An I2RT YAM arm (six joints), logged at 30 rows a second.
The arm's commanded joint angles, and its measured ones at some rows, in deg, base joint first. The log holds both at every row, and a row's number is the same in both.
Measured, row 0: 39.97, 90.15, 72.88, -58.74, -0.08, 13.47
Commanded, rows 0 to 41: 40.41, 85.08, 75.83, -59.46, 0.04, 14.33; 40.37, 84.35, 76.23, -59.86, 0.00, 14.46; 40.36, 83.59, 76.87, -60.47, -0.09, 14.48; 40.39, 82.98, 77.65, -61.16, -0.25, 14.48; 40.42, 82.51, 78.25, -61.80, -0.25, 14.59; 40.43, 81.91, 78.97, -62.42, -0.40, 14.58; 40.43, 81.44, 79.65, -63.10, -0.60, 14.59; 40.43, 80.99, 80.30, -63.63, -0.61, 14.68; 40.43, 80.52, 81.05, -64.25, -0.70, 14.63; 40.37, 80.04, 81.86, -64.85, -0.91, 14.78; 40.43, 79.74, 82.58, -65.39, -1.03, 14.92; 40.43, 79.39, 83.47, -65.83, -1.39, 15.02; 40.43, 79.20, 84.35, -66.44, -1.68, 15.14; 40.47, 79.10, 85.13, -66.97, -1.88, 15.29; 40.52, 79.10, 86.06, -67.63, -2.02, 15.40; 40.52, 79.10, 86.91, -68.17, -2.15, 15.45; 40.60, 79.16, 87.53, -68.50, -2.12, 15.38; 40.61, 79.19, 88.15, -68.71, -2.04, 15.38; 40.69, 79.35, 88.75, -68.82, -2.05, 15.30; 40.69, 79.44, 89.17, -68.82, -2.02, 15.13; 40.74, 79.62, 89.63, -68.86, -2.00, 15.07; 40.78, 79.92, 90.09, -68.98, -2.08, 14.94; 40.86, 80.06, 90.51, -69.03, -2.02, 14.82; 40.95, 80.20, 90.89, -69.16, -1.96, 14.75; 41.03, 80.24, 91.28, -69.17, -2.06, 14.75; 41.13, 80.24, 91.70, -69.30, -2.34, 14.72; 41.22, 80.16, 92.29, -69.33, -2.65, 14.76; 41.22, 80.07, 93.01, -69.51, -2.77, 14.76; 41.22, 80.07, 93.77, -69.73, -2.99, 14.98; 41.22, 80.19, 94.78, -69.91, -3.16, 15.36; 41.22, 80.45, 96.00, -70.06, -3.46, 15.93; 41.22, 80.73, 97.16, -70.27, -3.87, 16.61; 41.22, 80.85, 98.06, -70.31, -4.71, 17.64; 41.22, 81.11, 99.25, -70.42, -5.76, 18.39; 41.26, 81.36, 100.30, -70.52, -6.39, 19.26; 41.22, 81.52, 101.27, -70.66, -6.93, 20.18; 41.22, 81.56, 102.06, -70.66, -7.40, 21.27; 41.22, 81.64, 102.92, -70.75, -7.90, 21.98; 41.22, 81.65, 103.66, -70.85, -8.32, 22.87; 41.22, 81.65, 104.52, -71.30, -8.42, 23.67; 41.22, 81.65, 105.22, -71.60, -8.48, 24.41; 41.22, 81.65, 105.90, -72.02, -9.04, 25.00
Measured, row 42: 40.93, 81.36, 103.33, -70.74, -7.03, 21.52
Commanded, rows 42 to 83: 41.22, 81.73, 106.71, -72.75, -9.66, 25.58; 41.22, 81.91, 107.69, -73.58, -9.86, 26.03; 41.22, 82.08, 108.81, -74.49, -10.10, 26.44; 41.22, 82.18, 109.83, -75.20, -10.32, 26.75; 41.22, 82.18, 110.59, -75.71, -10.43, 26.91; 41.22, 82.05, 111.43, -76.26, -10.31, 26.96; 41.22, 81.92, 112.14, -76.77, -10.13, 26.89; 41.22, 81.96, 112.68, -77.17, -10.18, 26.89; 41.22, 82.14, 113.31, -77.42, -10.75, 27.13; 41.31, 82.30, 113.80, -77.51, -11.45, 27.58; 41.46, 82.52, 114.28, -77.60, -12.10, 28.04; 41.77, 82.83, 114.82, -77.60, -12.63, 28.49; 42.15, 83.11, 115.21, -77.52, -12.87, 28.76; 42.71, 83.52, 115.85, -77.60, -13.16, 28.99; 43.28, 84.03, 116.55, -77.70, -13.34, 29.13; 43.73, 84.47, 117.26, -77.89, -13.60, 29.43; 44.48, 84.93, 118.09, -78.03, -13.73, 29.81; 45.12, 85.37, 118.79, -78.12, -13.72, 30.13; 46.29, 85.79, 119.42, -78.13, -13.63, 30.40; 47.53, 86.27, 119.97, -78.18, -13.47, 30.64; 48.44, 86.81, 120.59, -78.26, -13.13, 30.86; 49.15, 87.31, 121.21, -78.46, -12.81, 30.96; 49.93, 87.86, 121.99, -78.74, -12.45, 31.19; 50.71, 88.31, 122.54, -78.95, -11.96, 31.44; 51.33, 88.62, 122.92, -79.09, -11.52, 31.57; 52.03, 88.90, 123.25, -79.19, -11.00, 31.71; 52.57, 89.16, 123.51, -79.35, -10.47, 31.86; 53.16, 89.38, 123.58, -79.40, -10.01, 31.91; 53.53, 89.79, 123.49, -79.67, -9.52, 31.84; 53.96, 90.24, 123.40, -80.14, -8.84, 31.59; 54.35, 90.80, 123.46, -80.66, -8.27, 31.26; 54.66, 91.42, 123.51, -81.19, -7.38, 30.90; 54.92, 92.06, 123.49, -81.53, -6.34, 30.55; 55.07, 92.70, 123.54, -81.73, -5.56, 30.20; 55.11, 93.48, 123.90, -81.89, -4.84, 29.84; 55.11, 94.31, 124.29, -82.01, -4.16, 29.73; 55.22, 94.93, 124.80, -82.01, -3.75, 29.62; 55.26, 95.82, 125.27, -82.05, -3.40, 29.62; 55.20, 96.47, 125.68, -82.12, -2.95, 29.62; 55.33, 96.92, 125.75, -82.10, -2.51, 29.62; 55.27, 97.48, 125.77, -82.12, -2.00, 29.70; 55.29, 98.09, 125.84, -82.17, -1.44, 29.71
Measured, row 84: 54.96, 97.01, 123.72, -81.71, -4.67, 30.39
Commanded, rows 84 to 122: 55.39, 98.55, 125.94, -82.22, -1.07, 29.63; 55.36, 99.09, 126.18, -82.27, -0.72, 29.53; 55.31, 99.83, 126.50, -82.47, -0.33, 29.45; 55.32, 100.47, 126.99, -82.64, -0.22, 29.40; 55.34, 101.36, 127.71, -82.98, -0.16, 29.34; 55.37, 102.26, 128.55, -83.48, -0.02, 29.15; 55.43, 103.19, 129.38, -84.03, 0.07, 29.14; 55.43, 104.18, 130.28, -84.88, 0.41, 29.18; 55.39, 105.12, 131.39, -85.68, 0.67, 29.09; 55.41, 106.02, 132.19, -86.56, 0.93, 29.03; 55.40, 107.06, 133.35, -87.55, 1.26, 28.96; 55.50, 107.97, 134.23, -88.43, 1.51, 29.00; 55.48, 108.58, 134.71, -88.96, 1.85, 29.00; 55.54, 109.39, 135.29, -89.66, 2.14, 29.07; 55.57, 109.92, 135.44, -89.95, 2.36, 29.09; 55.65, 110.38, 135.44, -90.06, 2.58, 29.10; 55.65, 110.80, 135.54, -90.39, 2.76, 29.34; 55.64, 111.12, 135.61, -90.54, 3.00, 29.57; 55.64, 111.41, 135.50, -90.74, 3.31, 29.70; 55.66, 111.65, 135.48, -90.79, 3.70, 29.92; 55.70, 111.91, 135.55, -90.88, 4.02, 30.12; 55.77, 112.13, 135.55, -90.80, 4.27, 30.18; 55.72, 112.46, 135.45, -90.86, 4.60, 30.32; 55.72, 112.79, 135.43, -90.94, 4.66, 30.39; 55.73, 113.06, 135.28, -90.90, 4.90, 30.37; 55.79, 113.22, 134.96, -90.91, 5.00, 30.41; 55.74, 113.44, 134.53, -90.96, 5.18, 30.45; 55.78, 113.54, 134.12, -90.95, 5.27, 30.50; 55.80, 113.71, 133.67, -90.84, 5.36, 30.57; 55.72, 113.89, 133.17, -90.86, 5.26, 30.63; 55.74, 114.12, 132.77, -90.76, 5.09, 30.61; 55.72, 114.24, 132.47, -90.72, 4.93, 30.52; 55.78, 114.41, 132.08, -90.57, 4.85, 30.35; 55.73, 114.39, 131.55, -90.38, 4.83, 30.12; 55.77, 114.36, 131.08, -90.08, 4.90, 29.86; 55.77, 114.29, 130.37, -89.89, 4.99, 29.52; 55.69, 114.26, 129.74, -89.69, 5.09, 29.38; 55.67, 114.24, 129.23, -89.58, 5.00, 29.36; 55.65, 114.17, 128.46, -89.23, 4.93, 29.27
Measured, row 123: 55.22, 113.25, 129.49, -90.39, 3.75, 29.95
